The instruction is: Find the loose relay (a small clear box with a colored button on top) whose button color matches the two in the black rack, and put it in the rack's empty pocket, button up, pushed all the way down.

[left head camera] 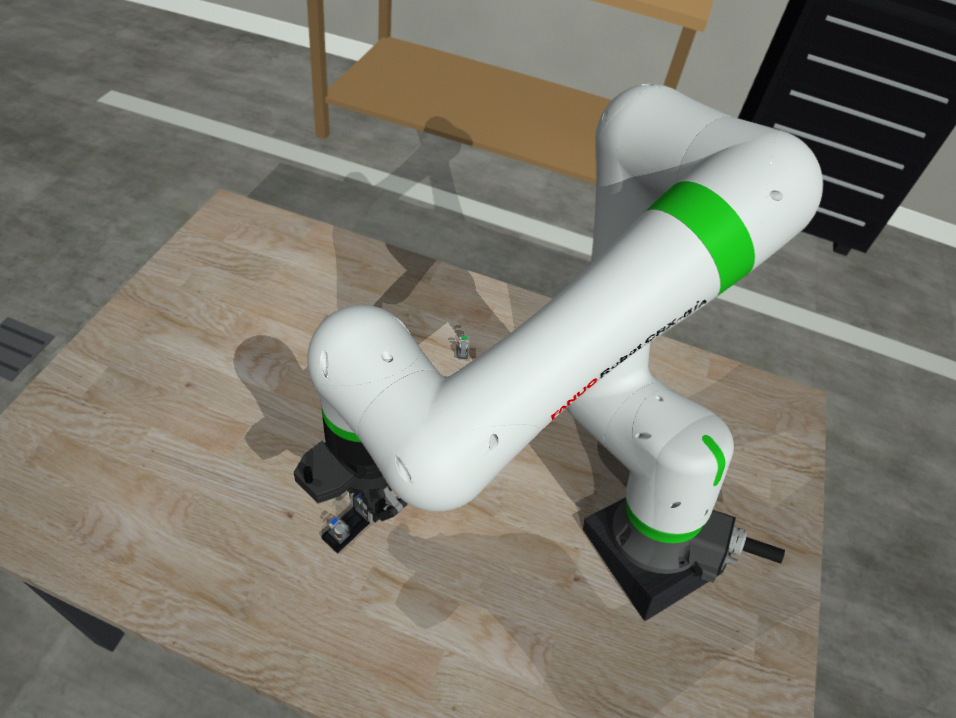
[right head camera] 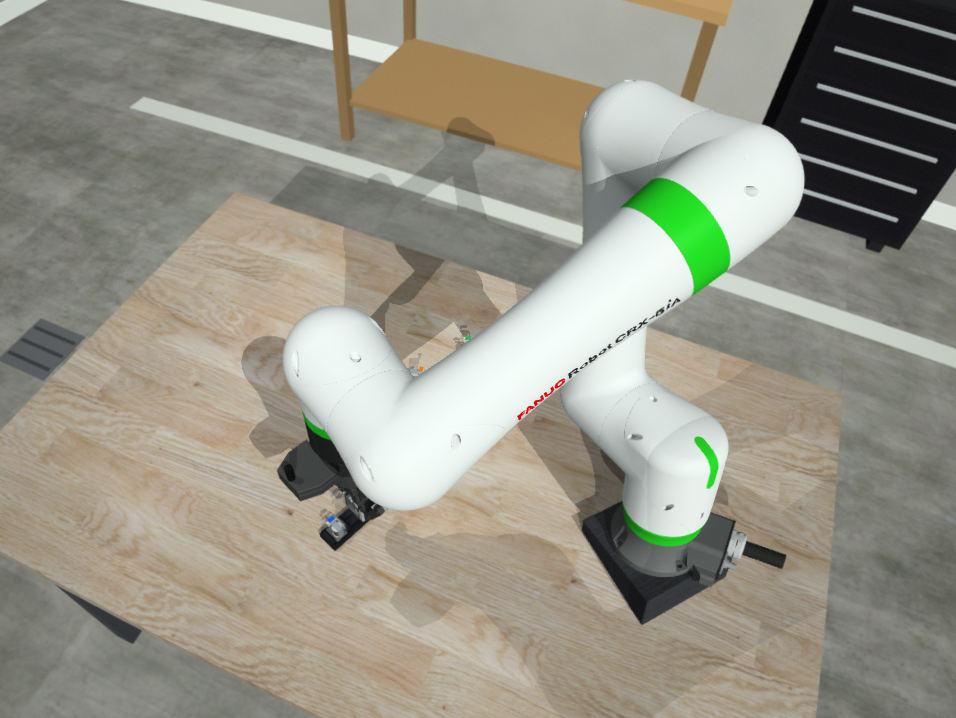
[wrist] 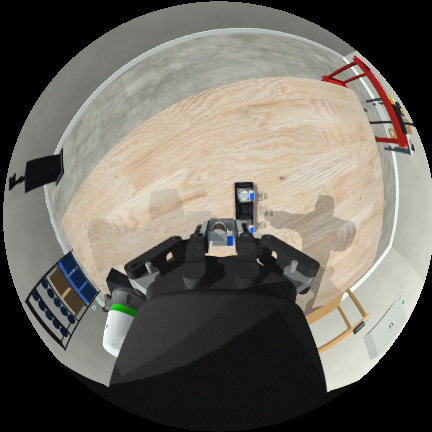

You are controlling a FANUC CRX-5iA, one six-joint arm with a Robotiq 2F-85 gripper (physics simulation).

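Note:
The black rack [left head camera: 338, 547] [right head camera: 334, 545] [wrist: 237, 202] lies on the table. Its outer relay [left head camera: 337, 528] [right head camera: 335, 527] [wrist: 244, 195] has a blue button. The empty middle pocket [wrist: 244, 212] shows in the wrist view. The other seated relay, also with a blue button [wrist: 251, 230], is mostly hidden behind a finger. My gripper [left head camera: 374, 506] [right head camera: 356, 507] [wrist: 221, 227] is shut on a clear relay [wrist: 218, 234] with a blue button. It is held beside the rack's inner end in the wrist view; its height above the table is hard to tell.
A relay with a green button [left head camera: 462, 347] [right head camera: 467, 338] stands farther back on the table [left head camera: 193, 309]. A relay with an orange button [right head camera: 418, 370] shows partly behind the arm. The robot base [left head camera: 649, 595] [right head camera: 647, 598] stands at the right.

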